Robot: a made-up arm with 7 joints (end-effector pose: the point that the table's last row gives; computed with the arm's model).
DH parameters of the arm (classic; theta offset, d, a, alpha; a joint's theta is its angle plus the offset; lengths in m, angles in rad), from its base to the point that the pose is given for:
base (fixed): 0 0 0 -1.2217
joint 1: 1.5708 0 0 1.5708
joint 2: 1.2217 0 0 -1.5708
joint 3: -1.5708 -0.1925 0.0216 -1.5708
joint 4: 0 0 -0.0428 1.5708
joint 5: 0 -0.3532 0 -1.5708
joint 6: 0 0 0 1.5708
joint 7: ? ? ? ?
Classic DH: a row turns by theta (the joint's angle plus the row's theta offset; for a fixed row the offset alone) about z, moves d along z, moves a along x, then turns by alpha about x.
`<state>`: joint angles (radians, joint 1 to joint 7).
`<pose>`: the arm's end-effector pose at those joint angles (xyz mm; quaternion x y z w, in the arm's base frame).
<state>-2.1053 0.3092 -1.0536 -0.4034 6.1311 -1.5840 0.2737</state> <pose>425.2 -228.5 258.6 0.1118 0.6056 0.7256 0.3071</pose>
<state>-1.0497 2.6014 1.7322 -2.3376 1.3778 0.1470 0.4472</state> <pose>-215.8 -217.4 -7.6 -0.2211 0.5740 0.6927 0.3766</pose>
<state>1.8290 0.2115 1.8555 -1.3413 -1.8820 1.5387 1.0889</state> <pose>-321.0 213.0 277.7 -0.8212 -0.4403 0.1533 0.3290</pose>
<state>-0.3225 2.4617 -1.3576 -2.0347 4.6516 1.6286 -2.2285</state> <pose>154.3 304.0 -127.4 -0.3118 -0.7869 -0.0059 0.5325</pose>
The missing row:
joint 7: 0 0 0 0
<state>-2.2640 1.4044 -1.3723 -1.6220 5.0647 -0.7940 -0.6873</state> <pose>281.9 -106.6 313.2 -0.5961 -0.1246 0.5160 0.6024</pose>
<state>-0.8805 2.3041 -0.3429 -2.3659 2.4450 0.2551 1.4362</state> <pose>260.1 -42.0 145.3 -0.5265 -0.3037 0.3046 0.7333</pose>
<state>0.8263 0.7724 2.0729 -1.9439 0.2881 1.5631 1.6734</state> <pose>-91.9 262.0 260.2 -0.1951 0.6068 -0.7652 0.0906</pose>
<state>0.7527 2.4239 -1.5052 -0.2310 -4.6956 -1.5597 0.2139</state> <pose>146.9 425.3 315.5 0.4088 -0.1861 -0.7023 0.5523</pose>
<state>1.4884 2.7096 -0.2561 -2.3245 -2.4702 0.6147 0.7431</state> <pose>-43.0 143.8 -270.0 0.1184 0.3954 0.8756 0.2510</pose>
